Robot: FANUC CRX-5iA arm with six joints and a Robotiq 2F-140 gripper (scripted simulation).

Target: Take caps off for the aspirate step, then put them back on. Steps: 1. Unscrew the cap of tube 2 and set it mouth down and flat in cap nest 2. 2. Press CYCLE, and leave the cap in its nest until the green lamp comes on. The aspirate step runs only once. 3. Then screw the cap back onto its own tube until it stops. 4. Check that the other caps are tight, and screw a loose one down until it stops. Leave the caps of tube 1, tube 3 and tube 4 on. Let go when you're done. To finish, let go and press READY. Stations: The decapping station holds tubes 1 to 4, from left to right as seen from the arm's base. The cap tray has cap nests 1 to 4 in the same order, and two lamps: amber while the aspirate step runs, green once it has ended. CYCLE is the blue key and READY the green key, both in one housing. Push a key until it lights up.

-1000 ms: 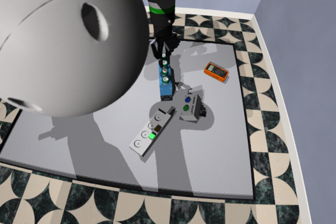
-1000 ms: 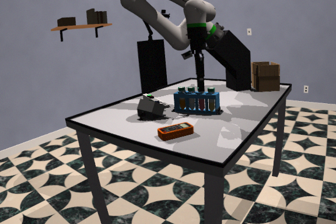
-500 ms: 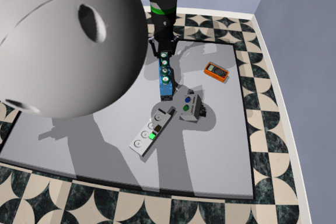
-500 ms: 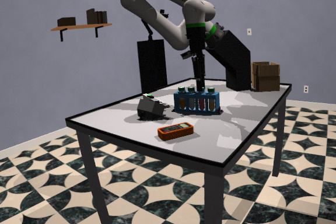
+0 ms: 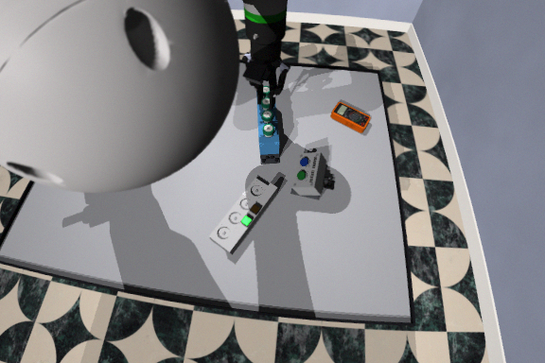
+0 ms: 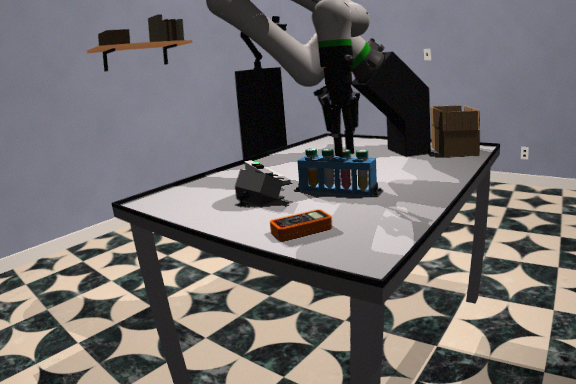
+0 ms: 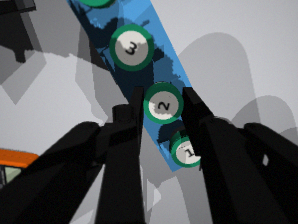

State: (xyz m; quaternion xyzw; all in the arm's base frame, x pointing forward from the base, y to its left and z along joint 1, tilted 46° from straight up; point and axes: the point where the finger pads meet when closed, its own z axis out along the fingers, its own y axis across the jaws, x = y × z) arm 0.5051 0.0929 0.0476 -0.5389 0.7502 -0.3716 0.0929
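The cap is 3 cm below my hand. Round my hand: green ready key (24 cm to the right, 9 cm ahead, 8 cm below); then blue cycle key (19 cm to the right, 10 cm ahead, 8 cm below); then key housing (22 cm to the right, 11 cm ahead, 9 cm below).
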